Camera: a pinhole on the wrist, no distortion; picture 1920 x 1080 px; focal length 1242.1 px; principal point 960.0 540.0 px. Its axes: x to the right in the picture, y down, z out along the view. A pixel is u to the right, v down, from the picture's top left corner.
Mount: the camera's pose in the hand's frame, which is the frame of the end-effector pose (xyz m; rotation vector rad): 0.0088 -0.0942 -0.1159 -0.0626 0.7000 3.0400
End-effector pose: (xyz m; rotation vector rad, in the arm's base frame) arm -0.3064 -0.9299 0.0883 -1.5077 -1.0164 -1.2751
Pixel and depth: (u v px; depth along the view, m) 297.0 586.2 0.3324
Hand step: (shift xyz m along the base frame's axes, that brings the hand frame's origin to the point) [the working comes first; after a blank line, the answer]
In the camera's frame: -0.1774 0.0124 0.3324

0.1110 0.1856 0.1531
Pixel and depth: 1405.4 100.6 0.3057
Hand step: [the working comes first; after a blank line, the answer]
In the camera's frame: 0.1096 -0.1081 0.3057

0.1454 0.0611 -0.1314
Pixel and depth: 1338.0 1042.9 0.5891
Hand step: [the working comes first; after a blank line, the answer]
In the camera's frame: 0.1793 0.2385 0.5891

0.0600 0.4954 -0.2286
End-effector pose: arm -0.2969 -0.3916 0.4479 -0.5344 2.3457 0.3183
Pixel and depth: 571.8 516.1 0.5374
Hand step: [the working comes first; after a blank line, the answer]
In the camera's frame: -0.1680 -0.0103 0.5374

0.0413 0.2212 -0.3650
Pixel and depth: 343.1 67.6 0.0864
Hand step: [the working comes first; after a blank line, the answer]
In the camera's frame: -0.0429 -0.0329 0.0864

-0.0503 -0.0571 0.0006
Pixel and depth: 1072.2 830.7 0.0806
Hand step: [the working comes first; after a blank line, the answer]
In the camera's frame: 0.0073 0.0189 0.0806

0.0153 -0.0796 0.0211
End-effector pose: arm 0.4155 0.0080 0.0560 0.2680 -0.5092 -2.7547
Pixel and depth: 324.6 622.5 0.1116
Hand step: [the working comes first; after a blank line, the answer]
In the camera's frame: -0.0571 0.0074 0.1116

-0.0699 0.0219 -0.0365
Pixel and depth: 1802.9 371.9 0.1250
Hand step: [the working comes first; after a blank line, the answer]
In the camera's frame: 0.0848 -0.0169 0.1250

0.0710 0.0437 -0.0124
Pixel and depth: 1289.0 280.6 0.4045
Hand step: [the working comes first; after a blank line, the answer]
In the camera's frame: 0.1071 -0.0845 0.4045

0.0975 -0.0384 0.2628
